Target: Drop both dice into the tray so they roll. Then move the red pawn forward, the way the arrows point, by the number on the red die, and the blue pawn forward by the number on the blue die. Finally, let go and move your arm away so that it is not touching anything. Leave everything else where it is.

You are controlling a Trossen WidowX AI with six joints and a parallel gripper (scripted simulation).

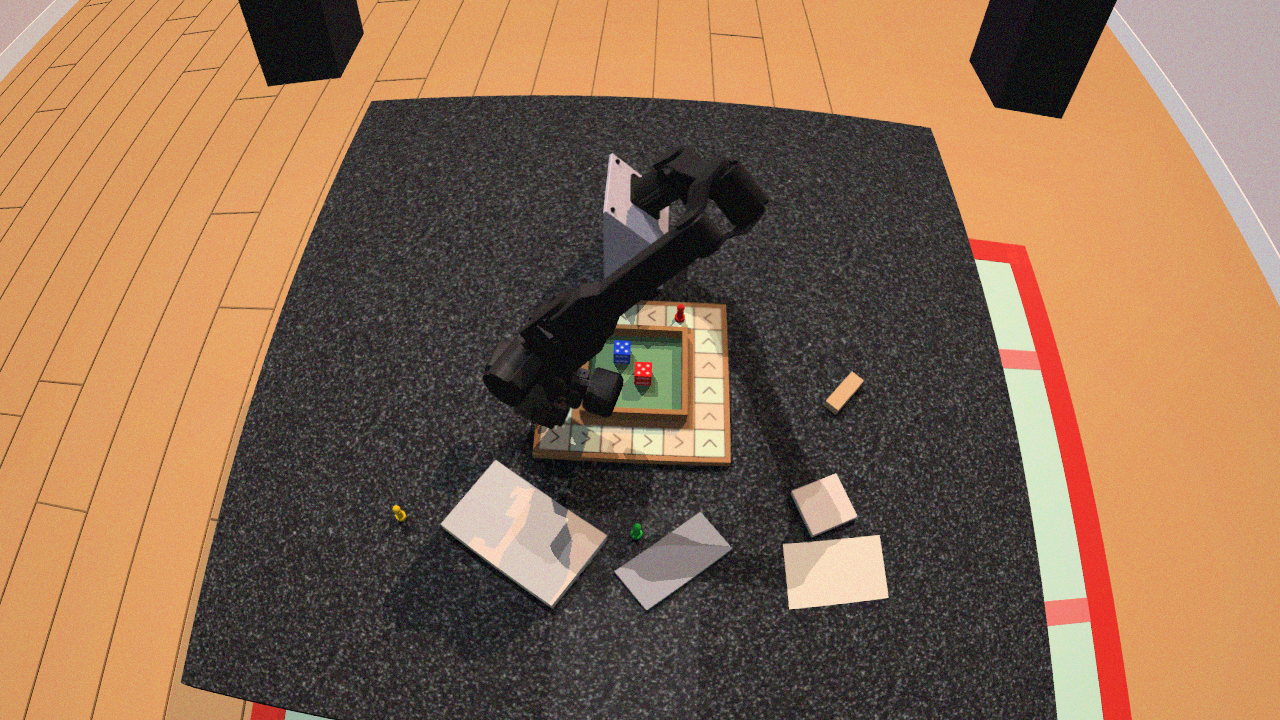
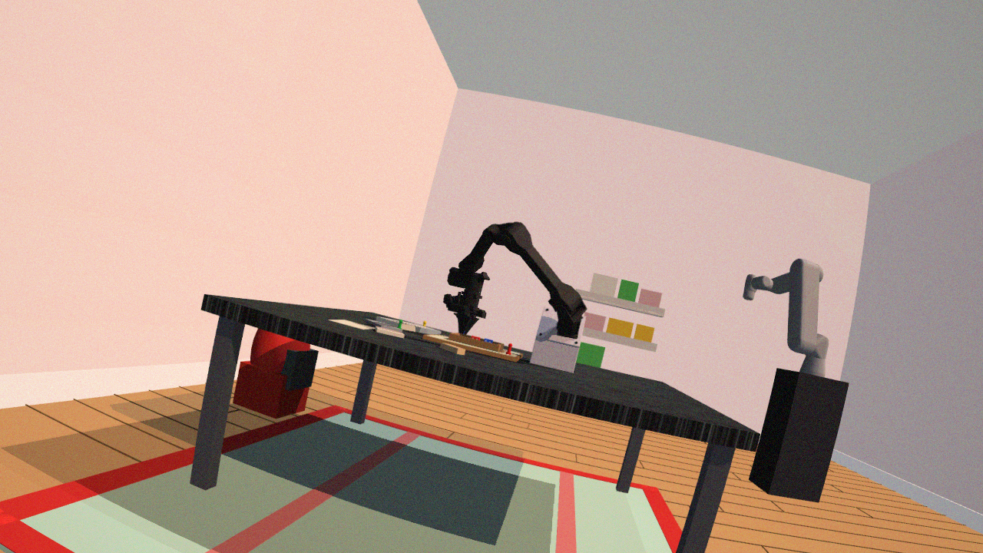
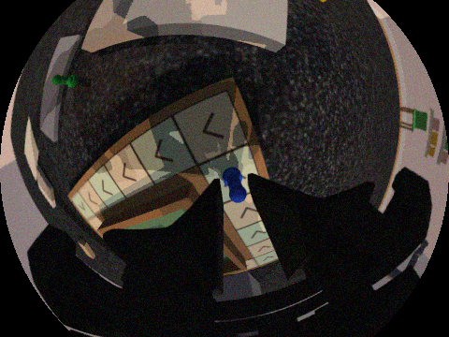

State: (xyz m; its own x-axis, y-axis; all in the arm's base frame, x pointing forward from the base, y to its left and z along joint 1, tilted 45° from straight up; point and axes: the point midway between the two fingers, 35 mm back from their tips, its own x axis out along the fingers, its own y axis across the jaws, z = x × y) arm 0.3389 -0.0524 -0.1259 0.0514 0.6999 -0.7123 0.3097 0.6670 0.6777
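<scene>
Now: the blue pawn right at my gripper tip. The rest, counted from my gripper tip: red pawn 19 cm to the left, 17 cm behind; then yellow pawn 23 cm to the right, 18 cm ahead, 1 cm below; then green pawn 19 cm ahead, 12 cm to the left, 1 cm below.
</scene>
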